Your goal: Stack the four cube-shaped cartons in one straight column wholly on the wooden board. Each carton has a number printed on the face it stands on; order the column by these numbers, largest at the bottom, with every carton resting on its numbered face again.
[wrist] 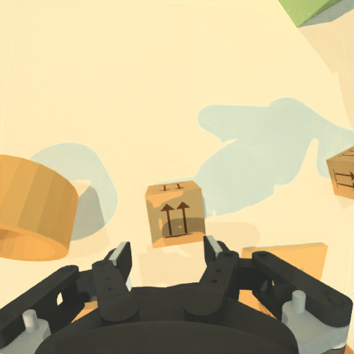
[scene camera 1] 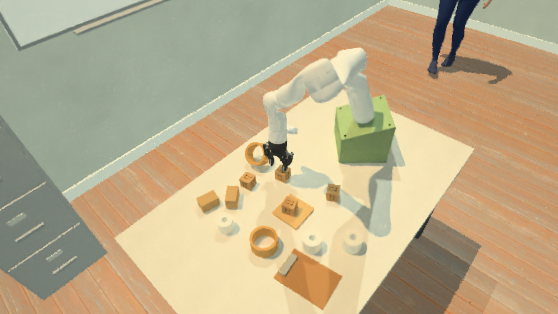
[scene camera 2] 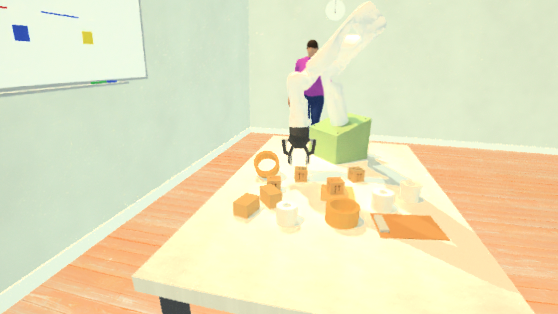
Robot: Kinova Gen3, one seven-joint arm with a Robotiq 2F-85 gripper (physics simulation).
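Frame: origin at the arm's base, x down, y left, z ahead, level; millimetres.
Where they show: gripper, between the fingertips: (scene camera 1: 278, 167) (scene camera 2: 298, 164); arm's base, origin of its link: (scene camera 1: 363, 116) (scene camera 2: 339, 122).
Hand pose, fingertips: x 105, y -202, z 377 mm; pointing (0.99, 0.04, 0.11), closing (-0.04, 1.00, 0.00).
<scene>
Things, the pixels of their centre, and the offset from my fingertips.
- cube carton, middle of its body: (scene camera 2: 300, 174) (scene camera 1: 282, 173) dz -18, dx +47, dy +10 mm
- second carton, middle of its body: (scene camera 2: 273, 184) (scene camera 1: 248, 181) dz +97, dx +47, dy -91 mm
- third carton, middle of its body: (scene camera 2: 335, 186) (scene camera 1: 290, 206) dz +117, dx +36, dy +136 mm
- wooden board, middle of its body: (scene camera 2: 337, 193) (scene camera 1: 293, 211) dz +112, dx +66, dy +147 mm
- fourth carton, middle of its body: (scene camera 1: 332, 192) (scene camera 2: 356, 174) dz -42, dx +47, dy +242 mm
- orange ring, middle of its body: (scene camera 2: 266, 164) (scene camera 1: 257, 154) dz -32, dx +17, dy -133 mm
- brown sheet, middle of its body: (scene camera 2: 407, 224) (scene camera 1: 307, 276) dz +313, dx +66, dy +337 mm
My gripper (scene camera 1: 279, 166) (scene camera 2: 299, 162) (wrist: 167, 250) is partly open and empty, pointing down above one cube carton (scene camera 1: 283, 174) (scene camera 2: 301, 174) (wrist: 175, 215). That carton stands on the table, arrows pointing up, ahead of the fingertips in the wrist view. A second carton (scene camera 1: 247, 180) (scene camera 2: 274, 182) stands to its left, partly hidden in scene view 2. A third carton (scene camera 1: 289, 204) (scene camera 2: 335, 186) stands on the wooden board (scene camera 1: 298, 221) (scene camera 2: 350, 192) (wrist: 300, 255). A fourth carton (scene camera 1: 333, 192) (scene camera 2: 356, 174) (wrist: 344, 175) stands to the right, arrows sideways in the wrist view. The numbered faces are hidden.
An orange ring (scene camera 1: 248, 154) (scene camera 2: 266, 174) (wrist: 45, 200) is tipped up near the gripper; another (scene camera 1: 264, 249) (scene camera 2: 342, 215) lies flat. Plain boxes (scene camera 1: 208, 201) (scene camera 1: 232, 197), white rolls (scene camera 1: 226, 227) (scene camera 1: 312, 244) (scene camera 1: 353, 244) and a brown sheet (scene camera 1: 315, 280) (scene camera 2: 415, 227) surround the work area.
</scene>
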